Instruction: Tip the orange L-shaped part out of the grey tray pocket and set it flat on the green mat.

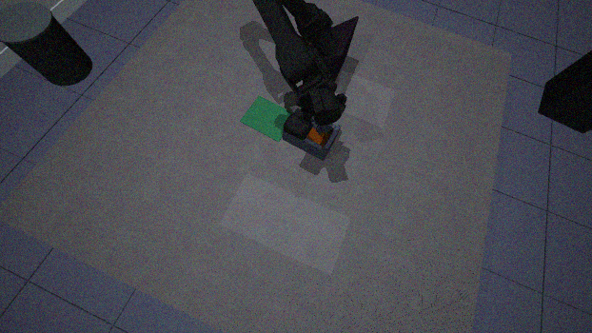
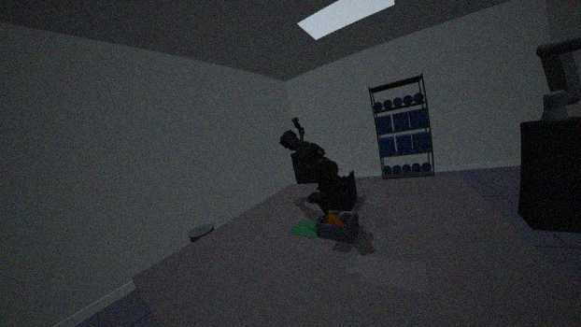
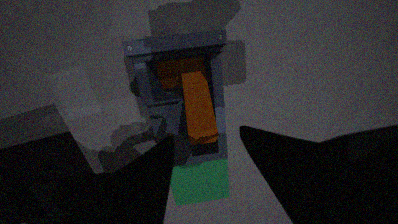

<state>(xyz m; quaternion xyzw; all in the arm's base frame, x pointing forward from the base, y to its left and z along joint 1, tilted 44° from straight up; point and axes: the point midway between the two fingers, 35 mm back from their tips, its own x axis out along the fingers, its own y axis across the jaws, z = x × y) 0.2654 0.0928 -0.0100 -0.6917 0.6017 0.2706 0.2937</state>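
The orange L-shaped part lies 7 cm below my gripper tip, 3 cm to the left of it and 2 cm behind it. Also, from my gripper tip: green mat 15 cm to the right, 13 cm below, 1 cm behind.
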